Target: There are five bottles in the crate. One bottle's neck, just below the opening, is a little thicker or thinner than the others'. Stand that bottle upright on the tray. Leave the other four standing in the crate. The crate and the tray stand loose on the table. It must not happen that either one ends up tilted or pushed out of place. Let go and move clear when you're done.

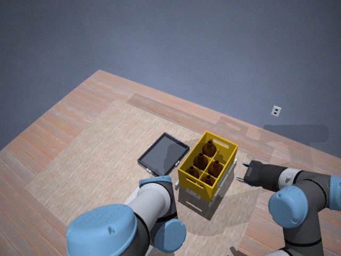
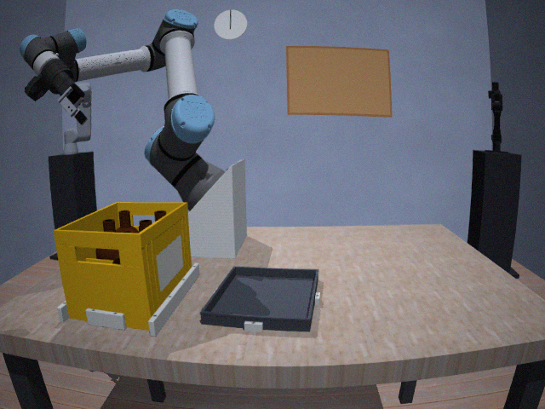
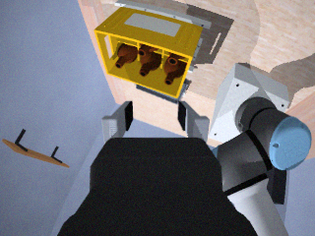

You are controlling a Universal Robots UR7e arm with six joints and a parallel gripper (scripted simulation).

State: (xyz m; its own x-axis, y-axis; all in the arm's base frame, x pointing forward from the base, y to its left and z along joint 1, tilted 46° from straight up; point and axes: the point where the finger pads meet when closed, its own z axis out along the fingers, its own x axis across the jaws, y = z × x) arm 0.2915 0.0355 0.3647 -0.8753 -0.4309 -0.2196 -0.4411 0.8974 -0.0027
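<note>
My gripper is now 31 cm above the yellow crate, 20 cm to the right of it and 10 cm short of it. From my hand the other things lie so: dark tray 47 cm to the left, 38 cm below, 5 cm ahead; then bottle 31 cm below, 25 cm to the left, 18 cm ahead.
</note>
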